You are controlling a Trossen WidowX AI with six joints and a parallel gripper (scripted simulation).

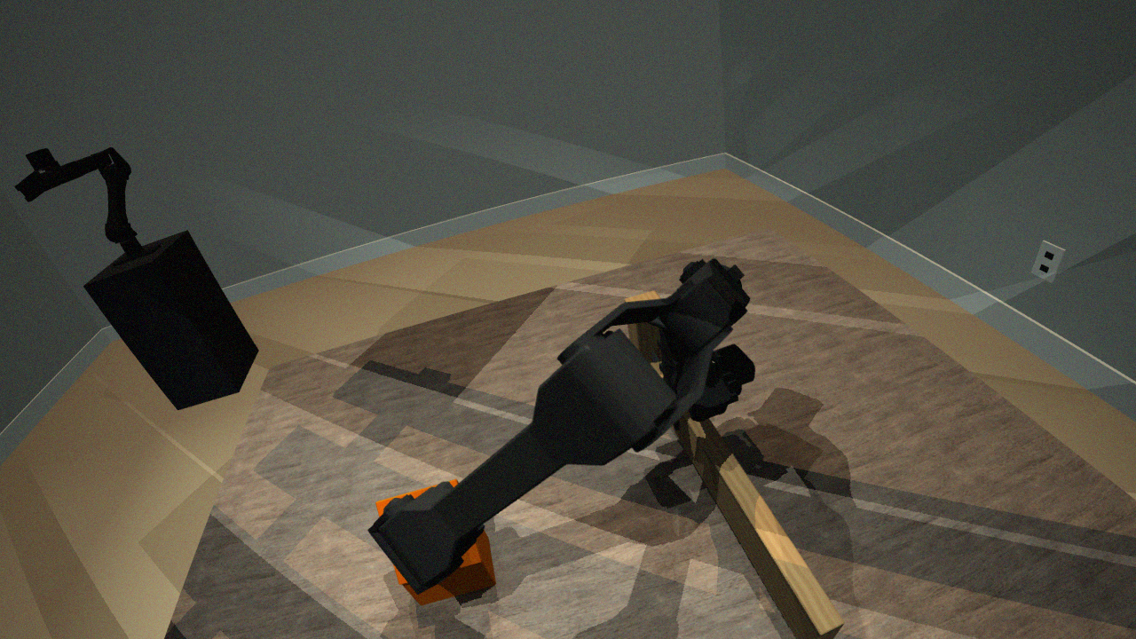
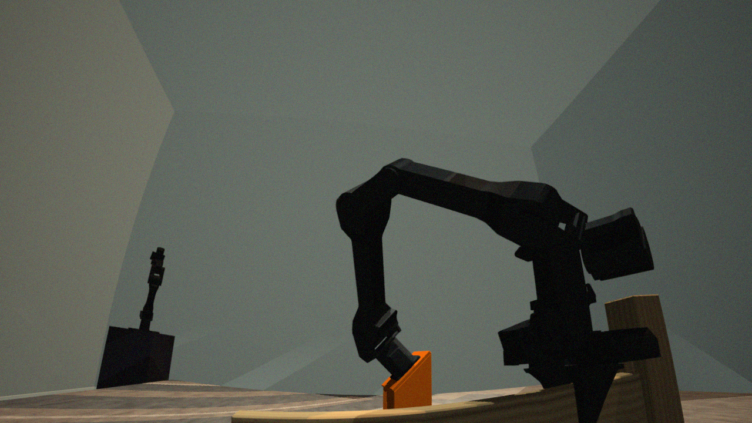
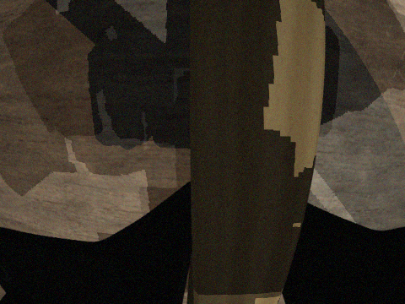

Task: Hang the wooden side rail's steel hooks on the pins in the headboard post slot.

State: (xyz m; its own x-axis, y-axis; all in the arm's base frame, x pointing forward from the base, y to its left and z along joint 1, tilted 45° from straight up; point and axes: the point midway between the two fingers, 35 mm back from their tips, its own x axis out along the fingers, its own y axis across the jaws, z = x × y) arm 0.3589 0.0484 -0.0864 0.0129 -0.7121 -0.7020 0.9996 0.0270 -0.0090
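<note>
The headboard post is 12 cm to the left of my gripper tip and 5 cm above it.
</note>
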